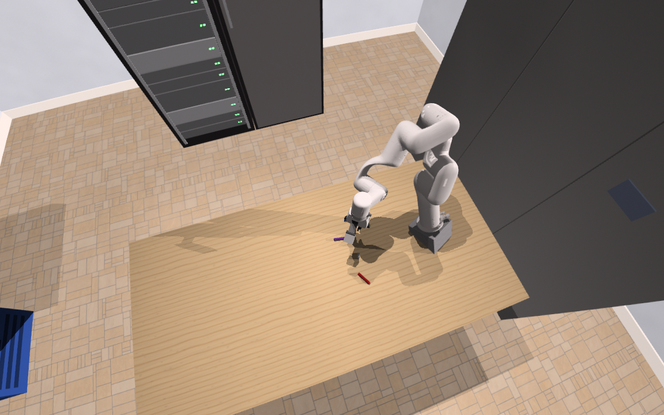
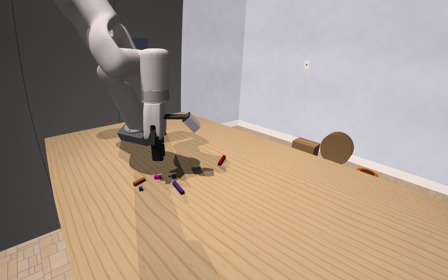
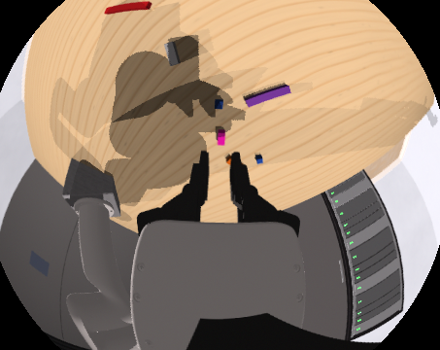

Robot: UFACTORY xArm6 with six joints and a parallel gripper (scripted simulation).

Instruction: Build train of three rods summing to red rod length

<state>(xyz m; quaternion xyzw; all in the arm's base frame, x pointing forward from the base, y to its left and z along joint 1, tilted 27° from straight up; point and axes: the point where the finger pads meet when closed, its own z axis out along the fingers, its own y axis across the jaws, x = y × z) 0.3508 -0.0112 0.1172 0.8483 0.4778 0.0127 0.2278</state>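
Now: hand 10 mm to the left of the magenta rod and 80 mm above it. Round my hand: purple rod: 80 mm ahead, 20 mm to the left, 80 mm below; orange rod: 10 mm behind, 70 mm to the right, 80 mm below; grey rod: 10 mm ahead, 120 mm to the left, 80 mm below.
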